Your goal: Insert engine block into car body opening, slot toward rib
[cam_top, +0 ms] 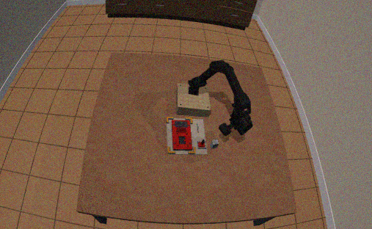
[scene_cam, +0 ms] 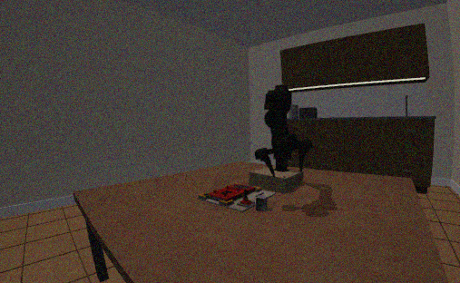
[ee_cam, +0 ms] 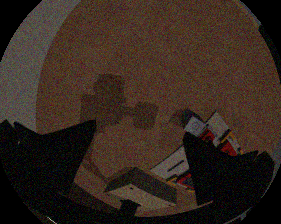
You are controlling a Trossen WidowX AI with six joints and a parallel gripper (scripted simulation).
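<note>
My gripper tip is 11 cm above the grey engine block, 9 cm to the left of it and 3 cm short of it.
</note>
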